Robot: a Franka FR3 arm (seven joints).
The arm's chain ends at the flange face. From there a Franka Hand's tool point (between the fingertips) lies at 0.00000 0.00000 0.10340 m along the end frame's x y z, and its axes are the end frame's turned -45 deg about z.
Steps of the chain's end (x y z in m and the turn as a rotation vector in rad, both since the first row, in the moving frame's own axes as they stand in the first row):
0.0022, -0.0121, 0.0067, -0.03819, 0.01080, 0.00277
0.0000, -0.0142, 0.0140, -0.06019, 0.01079, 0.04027
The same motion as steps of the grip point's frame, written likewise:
0.0081, -0.0034, 0.0066, -0.03464, -0.01937, 0.00277
0.0063, -0.0049, 0.0138, -0.05019, -0.03493, 0.04027

